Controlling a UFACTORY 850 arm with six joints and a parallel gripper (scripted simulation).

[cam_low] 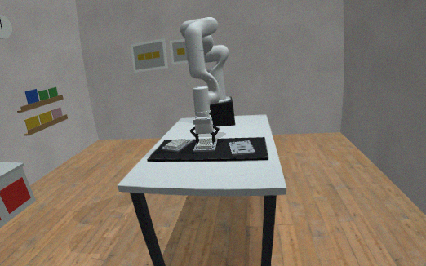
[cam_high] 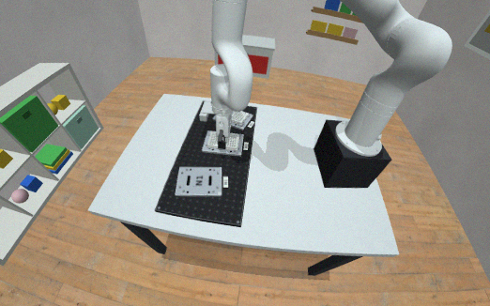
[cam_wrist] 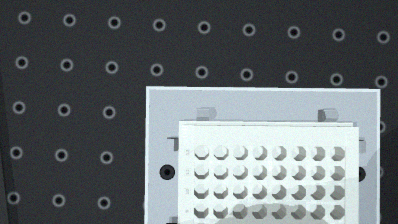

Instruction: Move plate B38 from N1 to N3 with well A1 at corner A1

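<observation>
Now: hand 30 mm above the grey nest base. Also, from my hand: nest N1 (30 mm ahead, 210 mm to the left, 30 mm below); plate B83 (10 mm ahead, 180 mm to the right, 10 mm below).
</observation>
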